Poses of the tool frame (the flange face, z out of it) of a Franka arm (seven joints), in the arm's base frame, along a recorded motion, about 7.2 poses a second.
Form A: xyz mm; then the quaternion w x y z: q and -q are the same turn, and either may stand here.
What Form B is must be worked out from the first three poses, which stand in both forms.
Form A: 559, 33, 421, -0.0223, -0.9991, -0.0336, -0.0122
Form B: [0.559, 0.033, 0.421], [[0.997, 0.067, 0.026], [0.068, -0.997, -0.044], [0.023, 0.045, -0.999]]
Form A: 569, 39, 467, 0.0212, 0.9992, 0.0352, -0.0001
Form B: [0.569, 0.039, 0.467], [[0.998, 0.070, 0.001], [0.070, -0.997, -0.042], [-0.002, 0.042, -0.999]]
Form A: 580, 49, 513, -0.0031, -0.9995, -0.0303, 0.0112
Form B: [0.580, 0.049, 0.513], [[0.998, 0.061, -0.022], [0.060, -0.998, -0.007], [-0.023, 0.006, -1.000]]
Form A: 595, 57, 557, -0.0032, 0.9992, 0.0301, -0.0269
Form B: [0.595, 0.057, 0.557], [[0.997, 0.060, -0.054], [0.060, -0.998, 0.005], [-0.054, -0.008, -0.999]]
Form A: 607, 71, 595, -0.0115, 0.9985, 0.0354, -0.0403
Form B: [0.607, 0.071, 0.595], [[0.994, 0.070, -0.081], [0.072, -0.997, 0.020], [-0.080, -0.026, -0.996]]
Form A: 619, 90, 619, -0.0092, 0.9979, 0.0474, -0.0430
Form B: [0.619, 0.090, 0.619], [[0.992, 0.094, -0.087], [0.095, -0.995, 0.014], [-0.085, -0.022, -0.996]]
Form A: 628, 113, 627, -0.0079, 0.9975, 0.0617, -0.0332
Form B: [0.628, 0.113, 0.627], [[0.990, 0.123, -0.067], [0.124, -0.992, 0.012], [-0.065, -0.020, -0.998]]
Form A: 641, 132, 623, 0.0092, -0.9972, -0.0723, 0.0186
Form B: [0.641, 0.132, 0.623], [[0.989, 0.144, -0.038], [0.145, -0.989, 0.016], [-0.036, -0.021, -0.999]]
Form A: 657, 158, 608, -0.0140, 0.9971, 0.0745, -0.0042
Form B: [0.657, 0.158, 0.608], [[0.989, 0.148, -0.010], [0.149, -0.989, 0.027], [-0.006, -0.029, -1.000]]
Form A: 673, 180, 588, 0.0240, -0.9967, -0.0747, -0.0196
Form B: [0.673, 0.180, 0.588], [[0.988, 0.150, 0.035], [0.148, -0.988, 0.051], [0.043, -0.045, -0.998]]
